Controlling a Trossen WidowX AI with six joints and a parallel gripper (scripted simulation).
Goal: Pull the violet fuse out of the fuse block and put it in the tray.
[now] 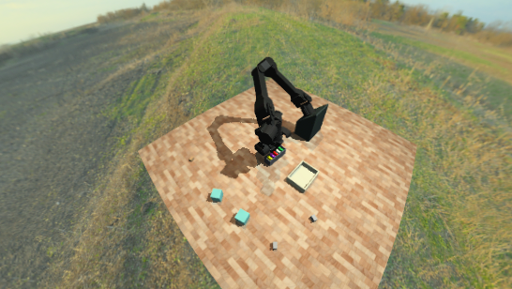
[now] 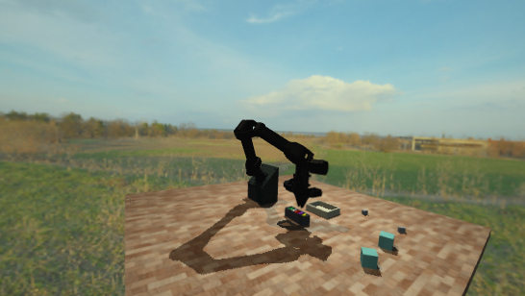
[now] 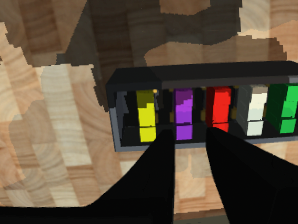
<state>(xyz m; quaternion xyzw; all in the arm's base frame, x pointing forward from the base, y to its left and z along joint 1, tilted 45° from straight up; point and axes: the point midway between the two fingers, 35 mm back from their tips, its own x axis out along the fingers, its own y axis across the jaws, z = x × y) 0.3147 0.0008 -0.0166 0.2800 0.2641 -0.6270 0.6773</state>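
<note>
Now: gripper tip 30 mm past the pale tray, 180 mm to the right of it and 60 mm above it.
</note>
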